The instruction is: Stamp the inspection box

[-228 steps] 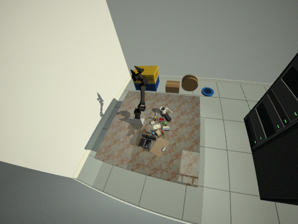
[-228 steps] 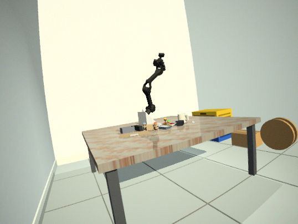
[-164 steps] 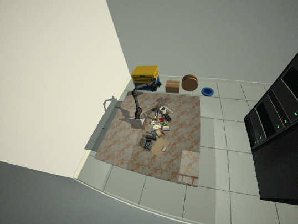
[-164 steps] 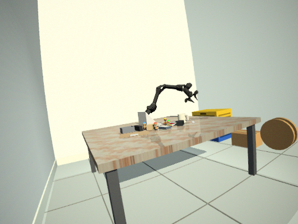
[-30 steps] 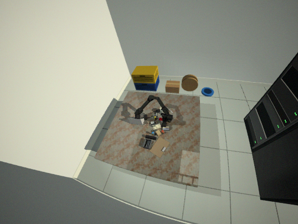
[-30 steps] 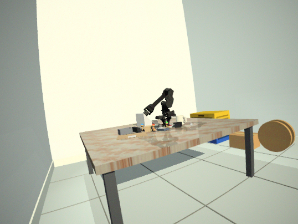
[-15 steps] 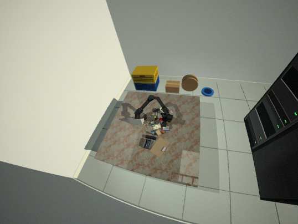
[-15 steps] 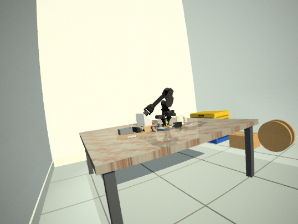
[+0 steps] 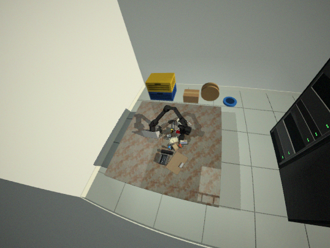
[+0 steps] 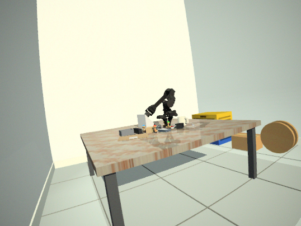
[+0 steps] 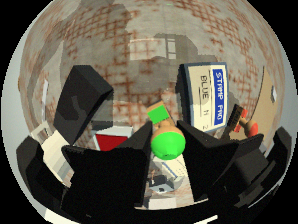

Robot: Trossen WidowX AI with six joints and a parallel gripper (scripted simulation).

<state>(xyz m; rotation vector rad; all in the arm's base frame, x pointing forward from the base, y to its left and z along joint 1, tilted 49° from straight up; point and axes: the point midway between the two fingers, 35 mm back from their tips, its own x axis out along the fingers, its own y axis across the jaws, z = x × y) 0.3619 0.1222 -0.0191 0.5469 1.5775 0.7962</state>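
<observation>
My gripper tip is 7 cm past the ink pad, 6 cm to the right of it and 3 cm above it. From my gripper tip the other things lie so: stamp with red knob 13 cm to the right, 2 cm below; then black box 12 cm to the left, 2 cm below; then white mug 21 cm to the left, 8 cm behind.
</observation>
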